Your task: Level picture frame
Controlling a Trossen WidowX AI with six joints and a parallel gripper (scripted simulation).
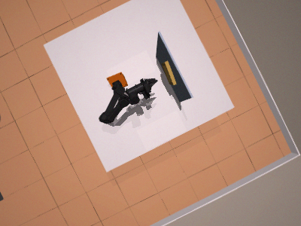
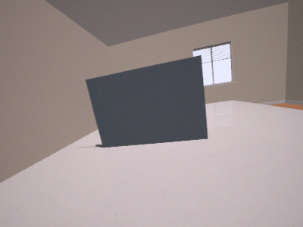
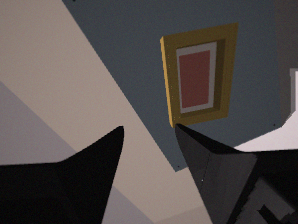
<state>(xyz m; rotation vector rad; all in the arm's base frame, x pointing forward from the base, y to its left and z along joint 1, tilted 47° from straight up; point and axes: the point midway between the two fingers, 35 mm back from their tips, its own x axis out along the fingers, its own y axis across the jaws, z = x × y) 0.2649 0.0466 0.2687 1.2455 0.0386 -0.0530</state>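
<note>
The picture frame lies 13 cm ahead of my gripper tip, 3 cm to the left of it and 10 cm below it. Round my gripper tip: wall panel (14 cm ahead, 3 cm to the left, 12 cm below).
</note>
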